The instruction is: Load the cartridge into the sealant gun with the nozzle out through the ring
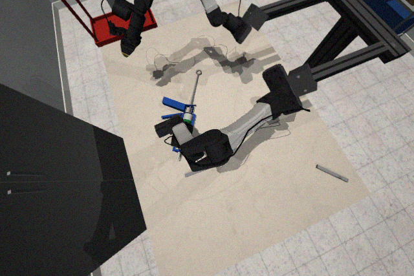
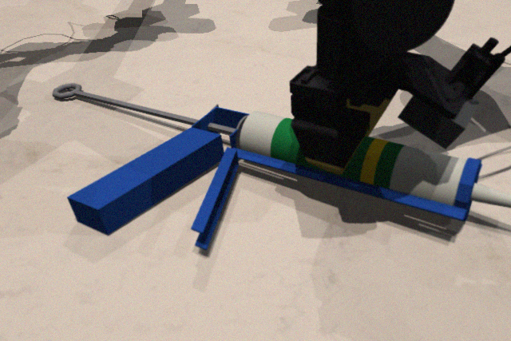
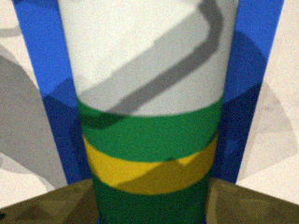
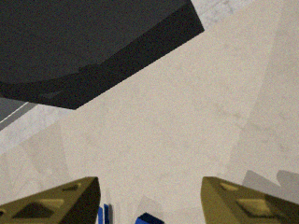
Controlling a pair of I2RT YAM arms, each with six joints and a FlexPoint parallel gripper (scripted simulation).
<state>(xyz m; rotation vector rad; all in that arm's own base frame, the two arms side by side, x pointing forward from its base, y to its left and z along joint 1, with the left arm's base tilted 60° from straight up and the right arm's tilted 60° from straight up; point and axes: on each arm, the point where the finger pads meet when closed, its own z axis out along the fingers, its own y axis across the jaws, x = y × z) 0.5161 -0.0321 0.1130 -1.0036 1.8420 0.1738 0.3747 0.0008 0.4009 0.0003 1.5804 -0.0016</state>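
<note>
My left gripper is now 20 mm to the right of the cartridge, 10 mm short of it and 10 mm above it. The rest, counted from my left hand: plunger rod (220 mm to the right, 160 mm behind, 20 mm below); then thumb plate (140 mm to the right, 100 mm behind, 20 mm below).
</note>
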